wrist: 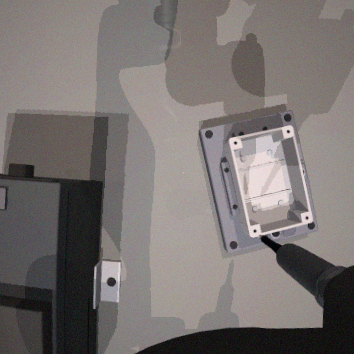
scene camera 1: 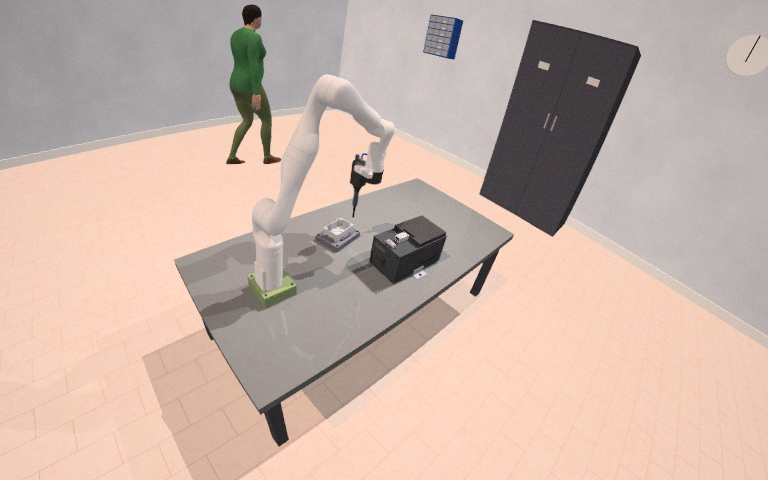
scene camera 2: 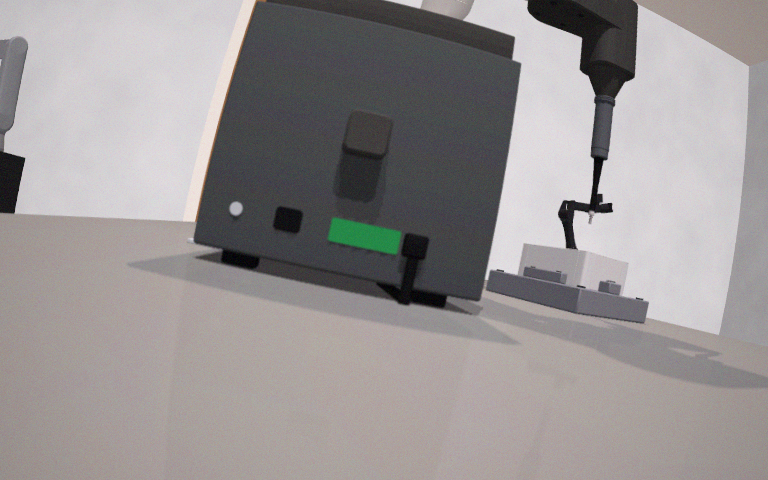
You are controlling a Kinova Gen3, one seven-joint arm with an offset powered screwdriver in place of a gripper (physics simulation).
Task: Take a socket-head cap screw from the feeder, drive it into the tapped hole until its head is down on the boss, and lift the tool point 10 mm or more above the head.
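Observation:
My screwdriver's tool point hangs above the white open-topped housing. A small light screw sits on the bit's end, pointing down; it is too small to make out in the wrist view. The housing has a boss with a dark hole at each corner and sits on a grey fixture plate. In the wrist view the tip overlaps the housing's near wall, beside the near-left corner boss. Clear air shows between screw and housing. The dark feeder stands apart.
A grey table carries the arm's green base. A small metal bracket is beside the feeder. A dark jointed arm shows behind the housing. A person in green and a dark cabinet stand beyond the table.

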